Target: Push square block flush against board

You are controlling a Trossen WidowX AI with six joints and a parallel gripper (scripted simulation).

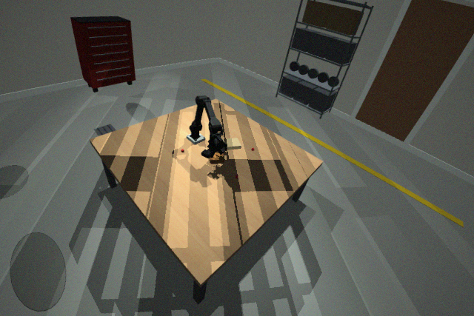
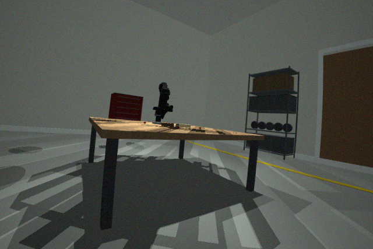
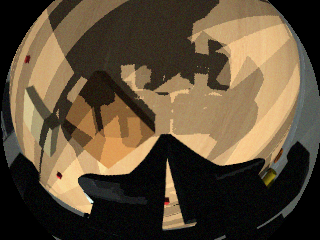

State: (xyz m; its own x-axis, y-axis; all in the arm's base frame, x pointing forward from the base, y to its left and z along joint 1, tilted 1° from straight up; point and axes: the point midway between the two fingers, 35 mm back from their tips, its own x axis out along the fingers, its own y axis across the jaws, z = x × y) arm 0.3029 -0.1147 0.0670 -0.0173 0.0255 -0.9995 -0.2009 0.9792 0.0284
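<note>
Now: the square block 80 mm to the left of my gripper tip, 50 mm below it and 30 mm behind it. From my gripper tip the other things lie so: board: 280 mm to the left, 60 mm behind, 50 mm below.
</note>
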